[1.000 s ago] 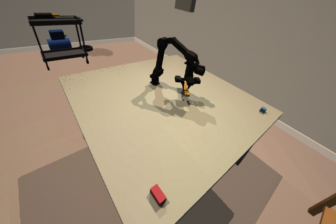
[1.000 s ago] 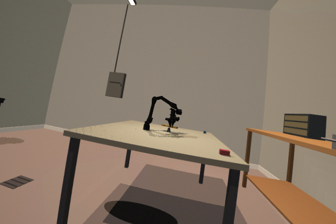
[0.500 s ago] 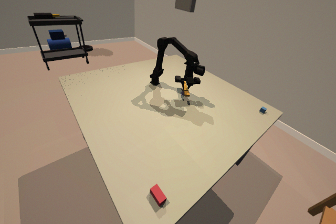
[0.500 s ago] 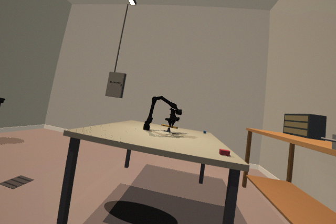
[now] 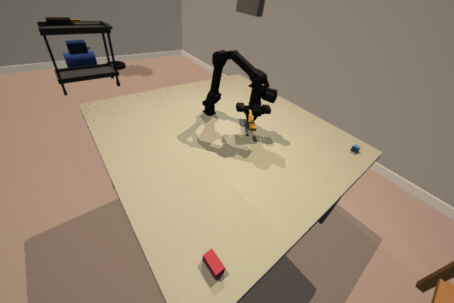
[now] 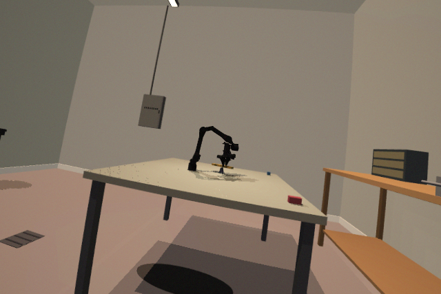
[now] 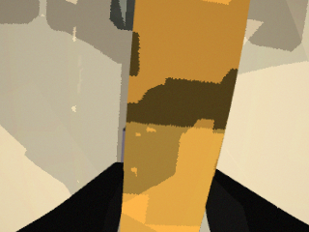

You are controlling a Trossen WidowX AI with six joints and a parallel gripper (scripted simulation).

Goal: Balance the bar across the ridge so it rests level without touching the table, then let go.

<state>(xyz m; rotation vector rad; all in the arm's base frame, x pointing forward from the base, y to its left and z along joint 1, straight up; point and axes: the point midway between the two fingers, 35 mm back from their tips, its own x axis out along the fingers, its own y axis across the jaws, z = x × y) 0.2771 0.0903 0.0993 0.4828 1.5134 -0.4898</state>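
Now: gripper tip 2 cm past the bar and 2 cm to the right of it. Round my gripper tip: red block: 46 cm ahead, 59 cm to the right, 5 cm below; blue cube: 46 cm ahead, 41 cm to the left, 5 cm below.
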